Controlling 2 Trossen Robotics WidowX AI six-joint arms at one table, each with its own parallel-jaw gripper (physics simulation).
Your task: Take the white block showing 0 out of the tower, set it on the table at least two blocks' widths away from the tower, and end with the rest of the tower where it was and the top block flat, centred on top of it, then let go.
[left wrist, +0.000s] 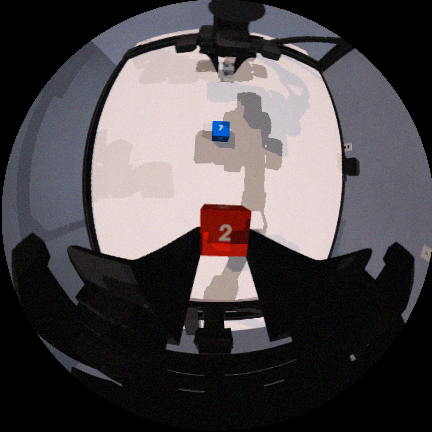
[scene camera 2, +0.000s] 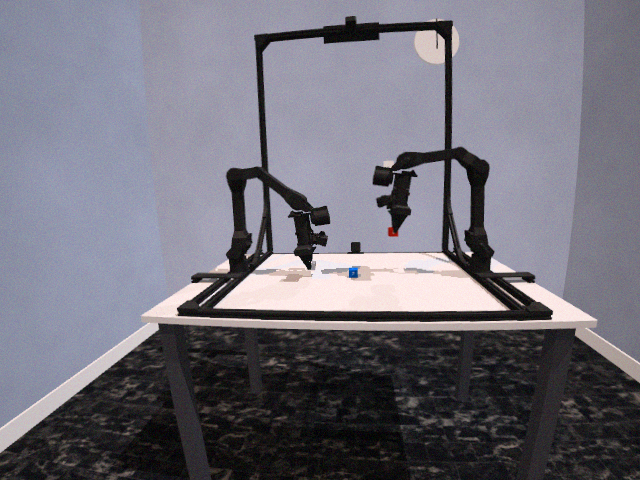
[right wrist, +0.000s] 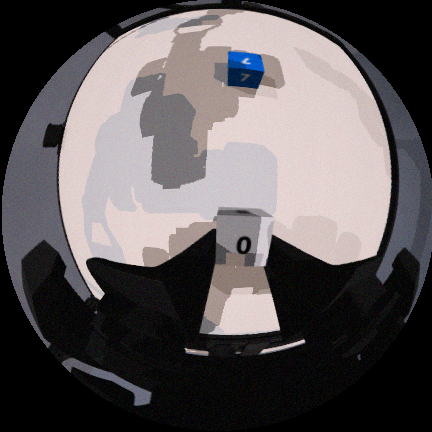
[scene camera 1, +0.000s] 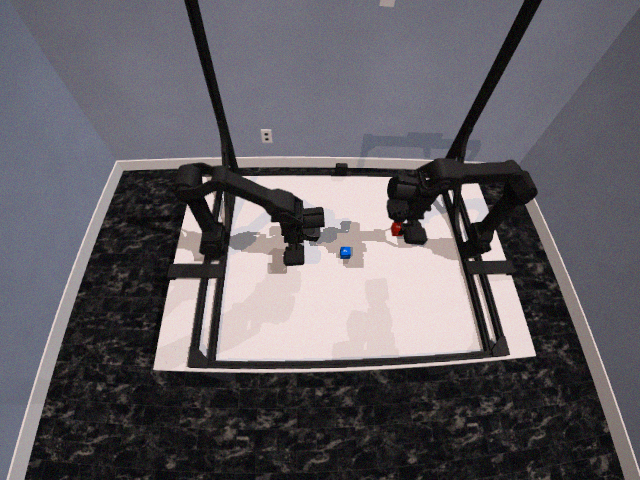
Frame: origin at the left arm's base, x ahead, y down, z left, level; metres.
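Seen in the pictures: left gripper, fingertip midpoint: (left wrist: 222, 232) (scene camera 2: 394, 231) (scene camera 1: 398, 229); right gripper, fingertip midpoint: (left wrist: 225, 71) (scene camera 2: 310, 268) (right wrist: 238, 234) (scene camera 1: 298, 249); left arm's base at its link origin: (left wrist: 213, 313) (scene camera 2: 480, 270) (scene camera 1: 470, 250); right arm's base at its link origin: (scene camera 2: 238, 271) (right wrist: 221, 347) (scene camera 1: 215, 251).
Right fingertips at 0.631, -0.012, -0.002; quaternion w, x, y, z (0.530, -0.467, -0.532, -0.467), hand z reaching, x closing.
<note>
Offsets run from my right fingertips to a thing's top centre, as dx, dy, dz. "pt": to the spot under its first point. Level surfaces: height alone.
The white block showing 0 {-0.005, -0.025, +0.000} (right wrist: 243, 241) (left wrist: 226, 69) is between the fingers of my right gripper (scene camera 2: 309, 265), shut on it low over the table, left of the blue block; whether it touches the table I cannot tell. In scene camera 1 it is hidden by the arm. The blue block showing 7 {-0.163, +0.002, +0.004} (scene camera 1: 345, 252) (scene camera 2: 353, 272) (left wrist: 220, 131) (right wrist: 245, 70) sits flat and alone on the table. The red block showing 2 {-0.308, -0.150, +0.003} (scene camera 1: 395, 228) (scene camera 2: 392, 231) (left wrist: 225, 231) is held in my left gripper (scene camera 2: 396, 230), shut on it high above the table, right of the blue block.
A black frame {pt -0.142, +0.011, +0.364} (scene camera 1: 346, 360) (scene camera 2: 361, 314) borders the white table {dy +0.031} (scene camera 1: 413, 315), with uprights at both sides. A small dark box {pt -0.171, -0.017, -0.357} (scene camera 1: 341, 168) (scene camera 2: 355, 246) stands at the back edge. Arm shadows lie around the blue block.
</note>
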